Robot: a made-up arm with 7 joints.
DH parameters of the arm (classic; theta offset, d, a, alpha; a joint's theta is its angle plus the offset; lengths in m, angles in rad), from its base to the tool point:
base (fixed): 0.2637 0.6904 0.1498 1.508
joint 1: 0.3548 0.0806 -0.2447 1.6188
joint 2: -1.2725 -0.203 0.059 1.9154
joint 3: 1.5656 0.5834 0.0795 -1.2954
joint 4: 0 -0.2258 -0.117 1.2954
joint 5: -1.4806 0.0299 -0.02 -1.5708
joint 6: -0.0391 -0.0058 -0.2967 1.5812
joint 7: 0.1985 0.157 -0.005 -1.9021
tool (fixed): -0.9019 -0.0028 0 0
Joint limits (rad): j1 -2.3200..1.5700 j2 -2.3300..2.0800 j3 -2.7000..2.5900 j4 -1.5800..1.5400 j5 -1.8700..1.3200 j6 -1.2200..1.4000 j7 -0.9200..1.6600
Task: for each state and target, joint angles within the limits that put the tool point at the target. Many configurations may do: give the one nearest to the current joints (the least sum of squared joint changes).
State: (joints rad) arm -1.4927 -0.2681 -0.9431 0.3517 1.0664 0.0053 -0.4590
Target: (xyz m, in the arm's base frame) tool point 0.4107 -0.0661 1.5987
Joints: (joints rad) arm -1.4740 -0.1139 -0.9080 -0.0988 0.9279 -0.3530 -0.4609
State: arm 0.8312 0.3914 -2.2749 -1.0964 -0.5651 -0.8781 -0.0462
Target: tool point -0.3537 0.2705 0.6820
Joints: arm 0.7445 0.7632 -2.1108 -0.9222 -0.2031 -0.9723 -0.0436
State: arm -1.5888 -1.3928 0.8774 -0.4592 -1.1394 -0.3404 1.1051
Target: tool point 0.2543 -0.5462 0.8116
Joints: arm -1.3074 -2.0318 0.9235 -0.2170 -1.5917 -0.9118 1.0884
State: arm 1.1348 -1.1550 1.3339 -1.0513 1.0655 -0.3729 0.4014
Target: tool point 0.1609 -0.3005 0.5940
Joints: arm 1.2125 -1.6263 1.2943 -1.5800 1.2210 -1.1504 0.3883
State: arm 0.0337 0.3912 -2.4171 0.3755 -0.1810 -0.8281 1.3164
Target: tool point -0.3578 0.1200 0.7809
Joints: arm 0.0433 0.6140 -2.4169 0.0247 -0.1758 -1.2200 1.2994
